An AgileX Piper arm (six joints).
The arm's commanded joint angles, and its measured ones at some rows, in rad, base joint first. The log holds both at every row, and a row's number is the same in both.
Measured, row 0:
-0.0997 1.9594 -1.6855 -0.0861 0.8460 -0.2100
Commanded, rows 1 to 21:
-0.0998 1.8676 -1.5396 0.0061 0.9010 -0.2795
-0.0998 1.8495 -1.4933 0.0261 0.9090 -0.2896
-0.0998 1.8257 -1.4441 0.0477 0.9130 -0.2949
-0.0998 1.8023 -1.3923 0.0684 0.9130 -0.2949
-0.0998 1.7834 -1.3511 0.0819 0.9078 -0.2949
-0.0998 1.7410 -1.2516 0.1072 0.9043 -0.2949
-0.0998 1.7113 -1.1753 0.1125 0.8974 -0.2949
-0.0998 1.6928 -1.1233 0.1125 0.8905 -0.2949
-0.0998 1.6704 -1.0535 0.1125 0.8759 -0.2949
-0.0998 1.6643 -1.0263 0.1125 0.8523 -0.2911
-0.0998 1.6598 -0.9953 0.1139 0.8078 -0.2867
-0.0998 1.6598 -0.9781 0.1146 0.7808 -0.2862
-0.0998 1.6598 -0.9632 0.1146 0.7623 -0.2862
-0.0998 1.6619 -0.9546 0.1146 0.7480 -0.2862
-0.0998 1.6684 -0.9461 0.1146 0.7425 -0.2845
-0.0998 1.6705 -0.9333 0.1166 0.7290 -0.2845
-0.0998 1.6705 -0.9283 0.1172 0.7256 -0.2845
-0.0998 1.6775 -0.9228 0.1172 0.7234 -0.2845
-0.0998 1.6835 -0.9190 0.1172 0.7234 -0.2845
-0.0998 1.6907 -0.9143 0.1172 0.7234 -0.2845
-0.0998 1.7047 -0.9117 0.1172 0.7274 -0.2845
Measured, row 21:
-0.0997 1.6751 -0.9282 0.1151 0.7374 -0.2811
